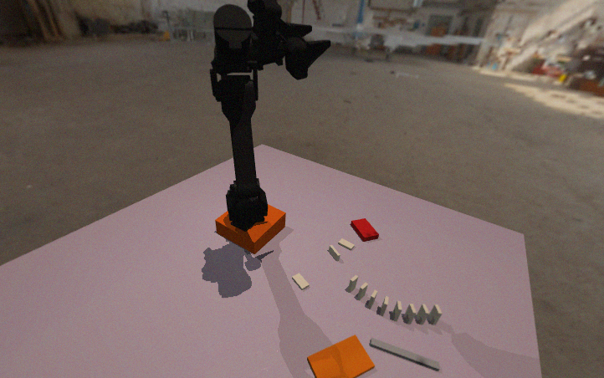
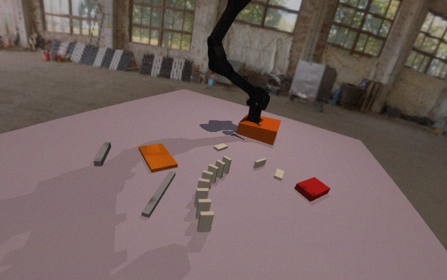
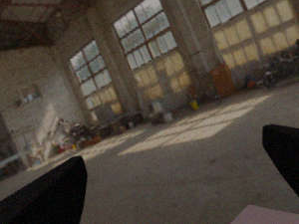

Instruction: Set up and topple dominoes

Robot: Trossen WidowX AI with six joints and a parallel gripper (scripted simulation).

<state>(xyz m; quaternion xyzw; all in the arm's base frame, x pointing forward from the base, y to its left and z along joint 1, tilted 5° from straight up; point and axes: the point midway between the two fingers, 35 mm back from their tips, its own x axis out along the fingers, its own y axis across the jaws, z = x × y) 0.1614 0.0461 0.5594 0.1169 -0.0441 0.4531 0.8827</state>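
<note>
Right now the orange flat plate is 25 cm ahead of my gripper tip, 24 cm to the right of it and 62 cm below it. From my gripper tip the other things lie so: short grey bar: 33 cm ahead, 37 cm to the right, 61 cm below; then red block: 14 cm ahead, 23 cm to the left, 61 cm below.
</note>
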